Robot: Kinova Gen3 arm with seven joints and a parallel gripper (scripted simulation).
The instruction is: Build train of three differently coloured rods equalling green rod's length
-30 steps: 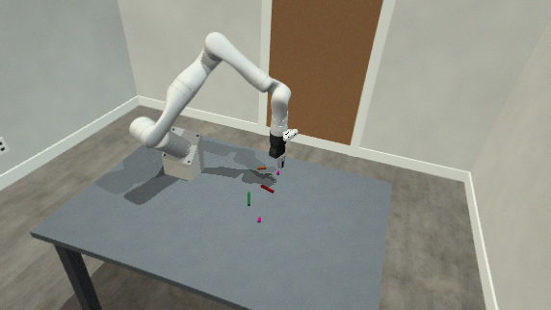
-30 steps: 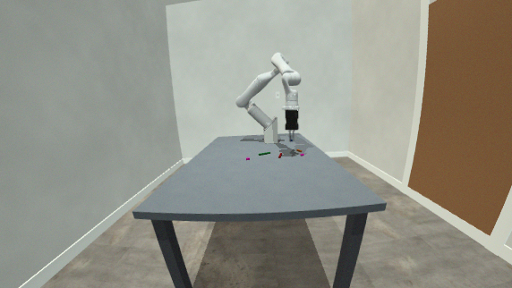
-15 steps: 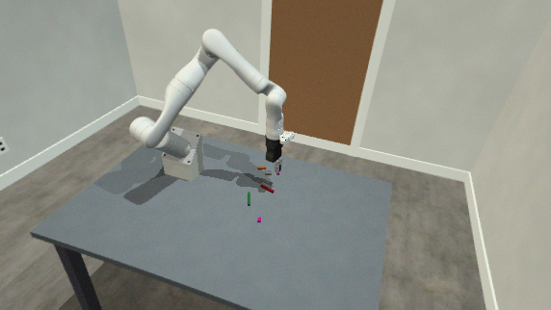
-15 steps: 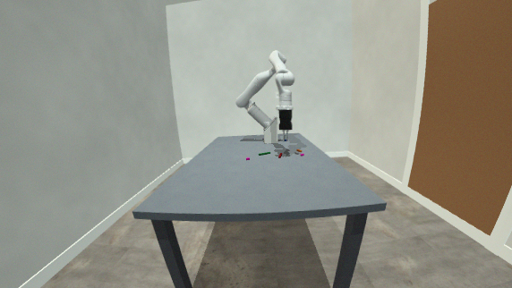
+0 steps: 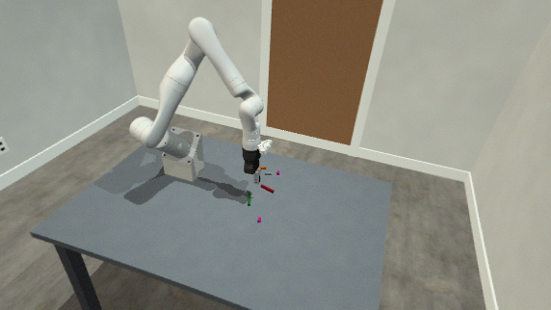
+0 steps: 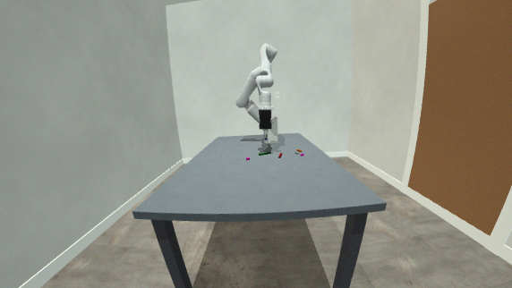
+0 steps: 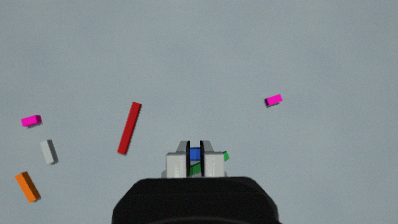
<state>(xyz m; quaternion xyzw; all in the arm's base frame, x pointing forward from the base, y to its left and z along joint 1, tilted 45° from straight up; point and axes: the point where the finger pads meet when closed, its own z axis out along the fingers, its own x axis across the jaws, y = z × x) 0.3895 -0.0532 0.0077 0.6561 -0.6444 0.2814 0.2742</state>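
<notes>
Right now my hand is 11 cm above the green rod, 3 cm past it and 1 cm to the left of it. Also, from my hand: red rod (11 cm below, 8 cm to the left, 2 cm ahead); then grey rod (19 cm to the left, 11 cm below, 1 cm behind); then blue rod (1 cm below).
</notes>
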